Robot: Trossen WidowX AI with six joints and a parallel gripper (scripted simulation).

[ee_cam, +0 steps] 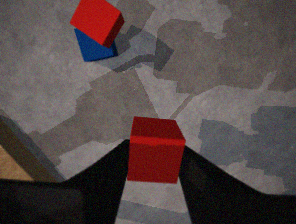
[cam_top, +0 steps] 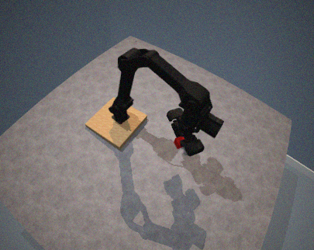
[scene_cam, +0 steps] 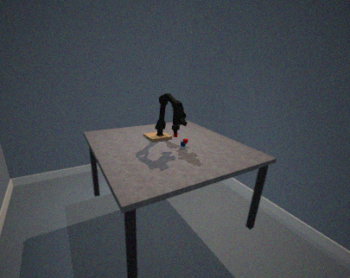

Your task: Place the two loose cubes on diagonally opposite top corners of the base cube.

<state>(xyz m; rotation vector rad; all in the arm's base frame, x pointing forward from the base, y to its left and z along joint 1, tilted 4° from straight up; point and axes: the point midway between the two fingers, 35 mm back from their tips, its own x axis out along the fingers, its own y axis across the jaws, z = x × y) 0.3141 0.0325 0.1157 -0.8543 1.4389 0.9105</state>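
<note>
The red cube is 1 cm behind my gripper tip, 11 cm to the left of it and 7 cm below it. The rest, counted from my gripper tip: blue cube: 3 cm behind, 9 cm to the left, 11 cm below.
</note>
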